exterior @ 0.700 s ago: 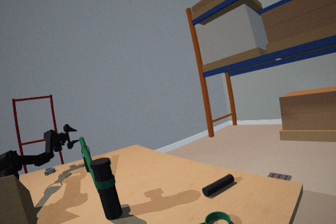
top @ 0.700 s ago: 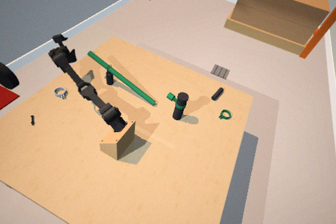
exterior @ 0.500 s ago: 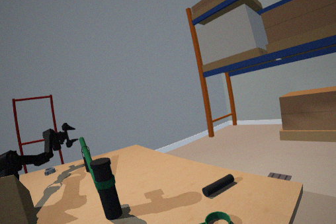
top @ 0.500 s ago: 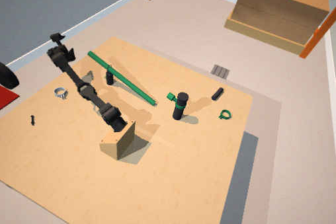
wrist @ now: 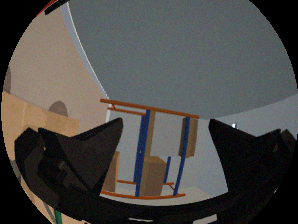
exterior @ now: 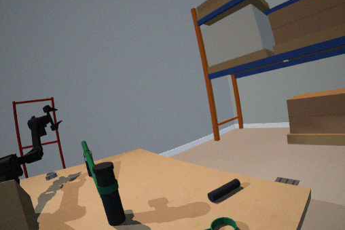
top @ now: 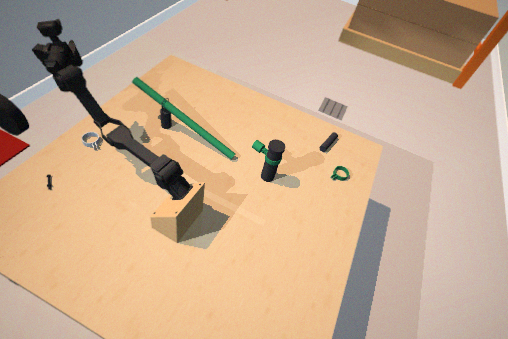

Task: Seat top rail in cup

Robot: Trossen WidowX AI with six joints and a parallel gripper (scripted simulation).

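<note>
Now: gripper tip 160 mm short of the green rail-end cup, 800 mm to the left of it and 280 mm above it. Round my gripper tip: metal clamp 130 mm behind, 140 mm to the right, 400 mm below; small black bolt 360 mm behind, 170 mm to the right, 400 mm below; short black post 140 mm ahead, 330 mm to the right, 310 mm below.
</note>
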